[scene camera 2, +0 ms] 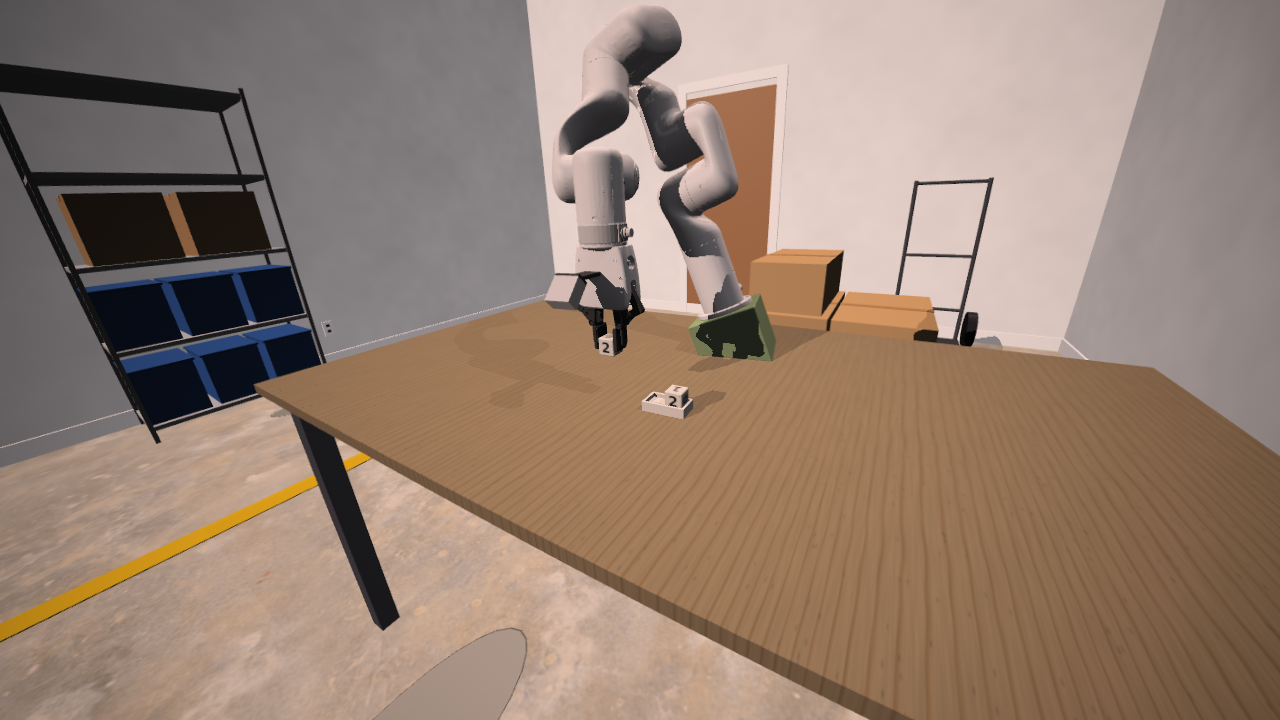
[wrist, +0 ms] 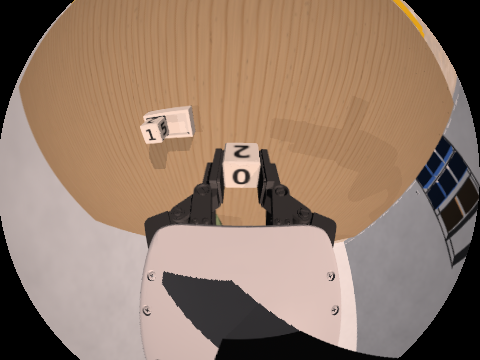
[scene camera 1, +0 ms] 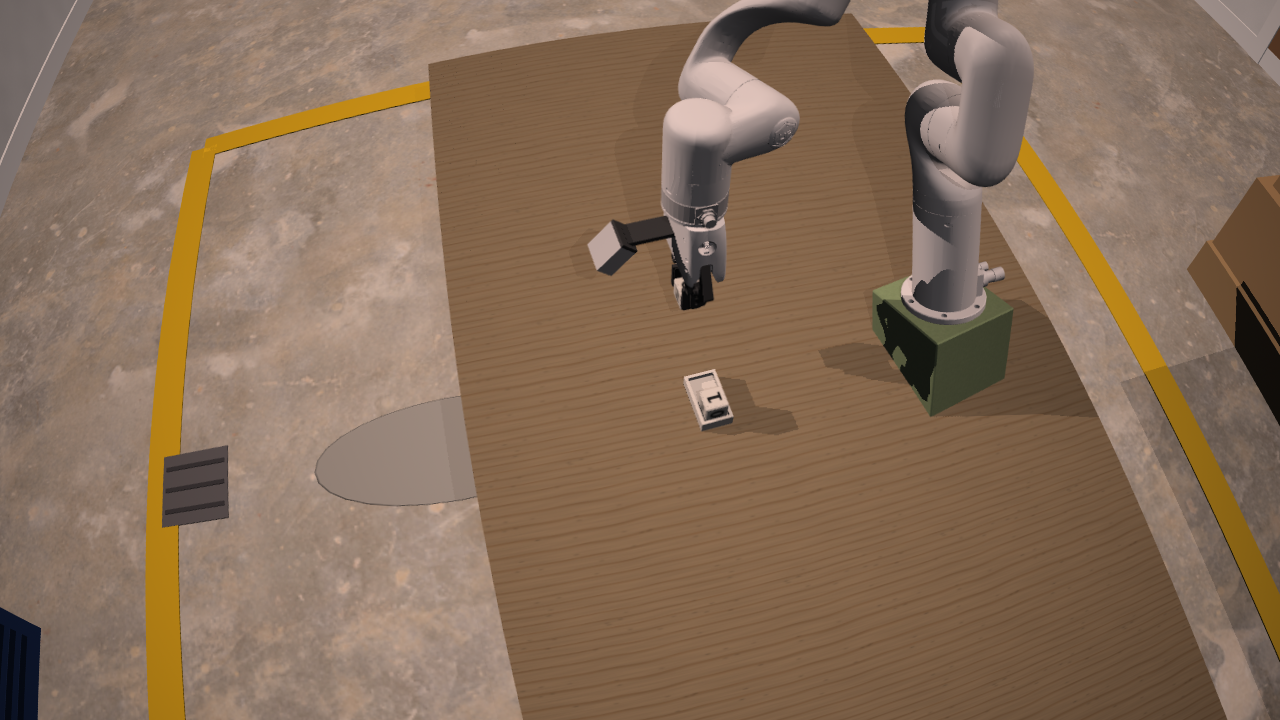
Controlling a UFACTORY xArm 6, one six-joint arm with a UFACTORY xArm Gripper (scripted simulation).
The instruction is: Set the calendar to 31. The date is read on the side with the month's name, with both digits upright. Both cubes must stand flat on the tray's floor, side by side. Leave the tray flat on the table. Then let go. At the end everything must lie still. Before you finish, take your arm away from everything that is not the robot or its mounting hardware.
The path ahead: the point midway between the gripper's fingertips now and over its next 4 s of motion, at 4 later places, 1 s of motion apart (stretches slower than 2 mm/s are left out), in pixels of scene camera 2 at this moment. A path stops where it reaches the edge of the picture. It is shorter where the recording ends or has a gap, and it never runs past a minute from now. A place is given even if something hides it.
My gripper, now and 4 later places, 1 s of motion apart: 610,348; 613,390; 612,392; 612,385; 608,339
